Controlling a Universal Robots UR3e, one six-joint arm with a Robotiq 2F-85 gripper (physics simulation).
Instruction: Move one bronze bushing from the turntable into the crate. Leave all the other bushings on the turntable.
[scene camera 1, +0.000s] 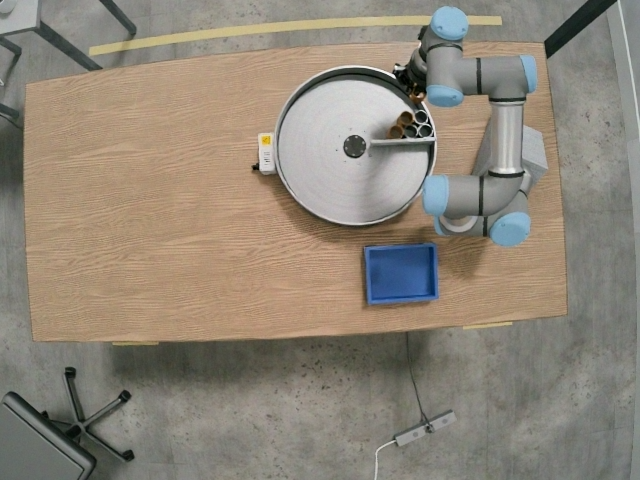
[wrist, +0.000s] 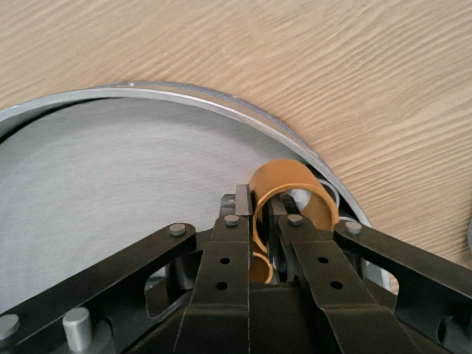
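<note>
My gripper (scene camera 1: 413, 90) (wrist: 255, 201) is shut on the wall of a bronze bushing (scene camera 1: 417, 97) (wrist: 282, 175), with one finger inside the ring and one outside. The bushing is tilted and appears above the turntable (scene camera 1: 320, 155) (wrist: 125, 165), near its rim. Two other bronze bushings stand on the turntable, an upper one (scene camera 1: 405, 118) and a lower one (scene camera 1: 395, 132). Three grey bushings (scene camera 1: 421, 117) (scene camera 1: 410, 131) (scene camera 1: 424, 130) stand beside them. Part of a bronze ring (wrist: 260, 268) shows behind the fingers in the wrist view. The blue crate (scene camera 1: 402, 300) is empty.
A thin divider (scene camera 1: 398, 142) runs from near the dark hub (scene camera 1: 354, 146) to the turntable's raised rim, beside the bushings. A white box (scene camera 1: 266, 160) is at the turntable's left side. The crate stands below the turntable in the scene view, and the arm bends along the right.
</note>
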